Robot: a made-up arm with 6 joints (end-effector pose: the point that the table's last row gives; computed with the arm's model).
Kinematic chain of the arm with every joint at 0, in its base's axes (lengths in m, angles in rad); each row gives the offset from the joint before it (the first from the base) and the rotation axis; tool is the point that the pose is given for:
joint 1: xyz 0 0 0.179 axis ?
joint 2: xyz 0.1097 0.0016 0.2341 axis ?
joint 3: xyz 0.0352 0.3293 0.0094 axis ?
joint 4: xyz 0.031 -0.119 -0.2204 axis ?
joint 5: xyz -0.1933 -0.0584 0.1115 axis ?
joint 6: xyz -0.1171 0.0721 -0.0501 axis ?
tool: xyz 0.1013 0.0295 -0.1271
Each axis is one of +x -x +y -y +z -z.
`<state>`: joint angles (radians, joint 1 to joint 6).
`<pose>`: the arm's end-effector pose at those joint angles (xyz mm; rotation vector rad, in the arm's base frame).
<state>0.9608 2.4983 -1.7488 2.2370 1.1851 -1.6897</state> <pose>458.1 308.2 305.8 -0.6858 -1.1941 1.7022</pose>
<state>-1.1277 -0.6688 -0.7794 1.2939 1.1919 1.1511</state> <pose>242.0 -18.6 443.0 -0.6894 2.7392 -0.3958</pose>
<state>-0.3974 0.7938 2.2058 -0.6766 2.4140 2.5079</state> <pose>238.3 355.7 415.6 2.1951 0.1939 -0.0280</pose>
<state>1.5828 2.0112 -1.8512 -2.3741 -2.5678 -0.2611</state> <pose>258.6 622.3 105.7 0.6002 -0.8439 0.1161</pose>
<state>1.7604 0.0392 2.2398 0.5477 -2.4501 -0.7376</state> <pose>-100.2 261.4 642.2 0.4056 -1.8927 0.5592</pose>
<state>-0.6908 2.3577 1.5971 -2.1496 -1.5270 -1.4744</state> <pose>-80.5 -28.2 -41.3 -0.9016 -0.6721 -0.2439</pose>
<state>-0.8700 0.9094 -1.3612 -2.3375 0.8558 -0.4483</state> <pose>270.3 -204.5 205.8 2.2159 0.0458 -0.1189</pose>
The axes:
joint 1: +z
joint 2: -x
joint 3: +y
joint 4: +x
joint 5: -y
joint 6: +x

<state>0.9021 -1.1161 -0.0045 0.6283 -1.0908 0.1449</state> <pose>-288.7 3.5 561.1 1.2460 1.6696 1.4765</pose>
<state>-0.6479 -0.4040 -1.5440 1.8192 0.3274 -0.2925</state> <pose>450.8 30.5 413.9 1.1056 -2.0282 0.3497</pose>
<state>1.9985 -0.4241 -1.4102 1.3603 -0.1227 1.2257</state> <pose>-307.2 62.6 323.4 -1.5669 -1.2463 -0.9695</pose>
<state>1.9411 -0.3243 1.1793 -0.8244 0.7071 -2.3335</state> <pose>-159.6 -52.5 630.7 0.8339 2.6153 -1.1736</pose>
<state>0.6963 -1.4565 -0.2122 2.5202 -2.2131 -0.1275</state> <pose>-331.8 299.4 416.3 -1.2903 0.7841 -1.9063</pose>
